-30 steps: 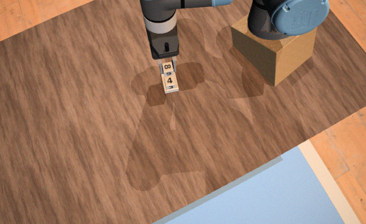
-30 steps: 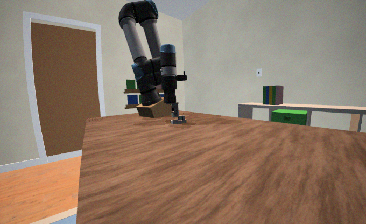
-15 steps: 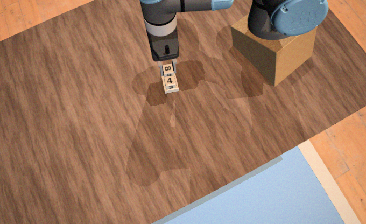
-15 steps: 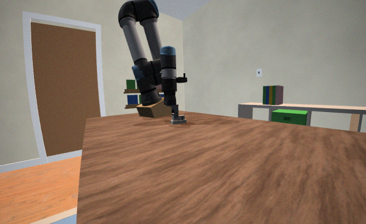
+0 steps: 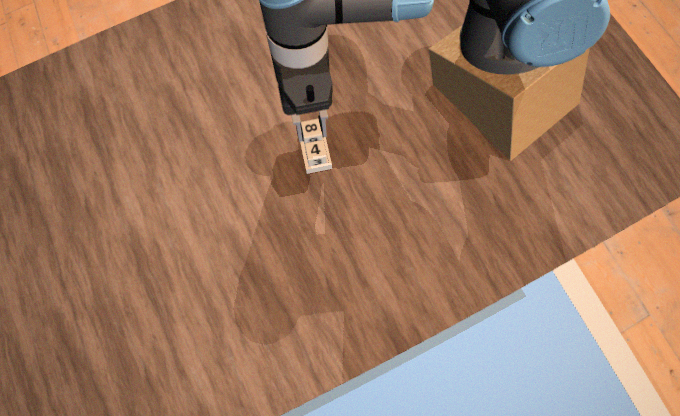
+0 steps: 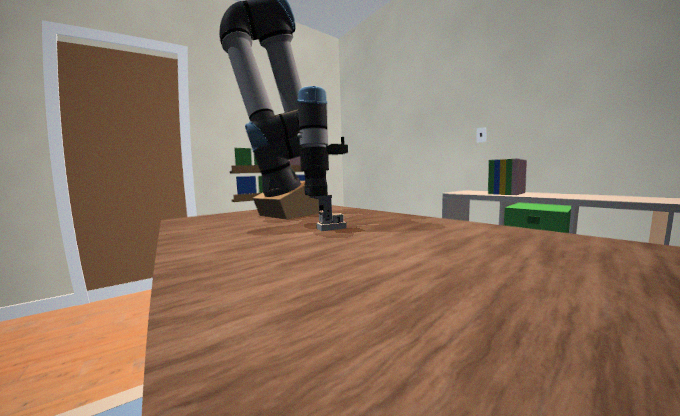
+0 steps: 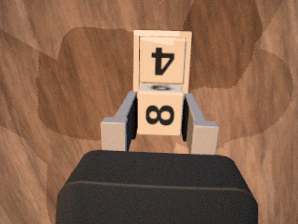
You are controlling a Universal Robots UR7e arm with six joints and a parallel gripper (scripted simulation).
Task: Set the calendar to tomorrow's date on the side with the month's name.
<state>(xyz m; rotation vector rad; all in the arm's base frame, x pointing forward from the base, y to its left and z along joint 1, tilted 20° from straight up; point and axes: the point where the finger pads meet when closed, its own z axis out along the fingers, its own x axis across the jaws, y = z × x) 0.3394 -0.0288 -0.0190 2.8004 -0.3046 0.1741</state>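
My hand is 4 cm above the calendar tray and 2 cm to the right of it. Also, from my hand: digit cube 3 cm to the left, 2 cm below, 1 cm ahead.
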